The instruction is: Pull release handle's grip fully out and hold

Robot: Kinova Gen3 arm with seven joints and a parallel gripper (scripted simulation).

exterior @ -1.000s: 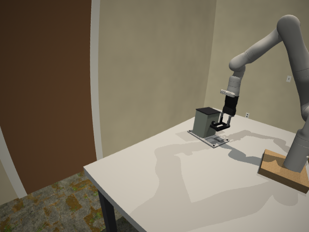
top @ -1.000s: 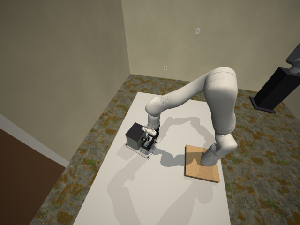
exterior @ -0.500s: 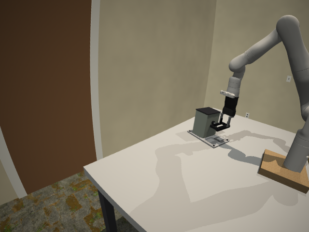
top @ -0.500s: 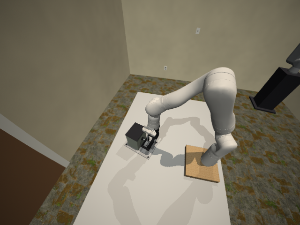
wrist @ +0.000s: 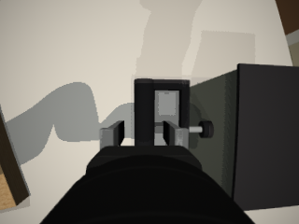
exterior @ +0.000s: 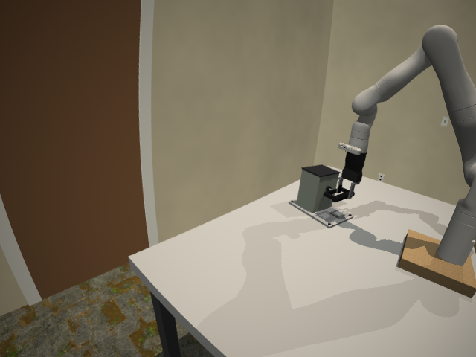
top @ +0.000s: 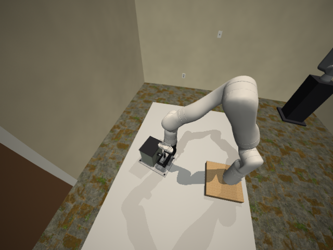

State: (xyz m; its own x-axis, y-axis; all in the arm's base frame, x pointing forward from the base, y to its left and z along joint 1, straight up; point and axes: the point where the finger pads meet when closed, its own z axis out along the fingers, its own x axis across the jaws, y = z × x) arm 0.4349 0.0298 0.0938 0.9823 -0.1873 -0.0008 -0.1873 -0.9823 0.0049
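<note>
Now: the metal base plate 12 cm below my hand, 9 cm ahead of it and 2 cm to the right of it.
</note>
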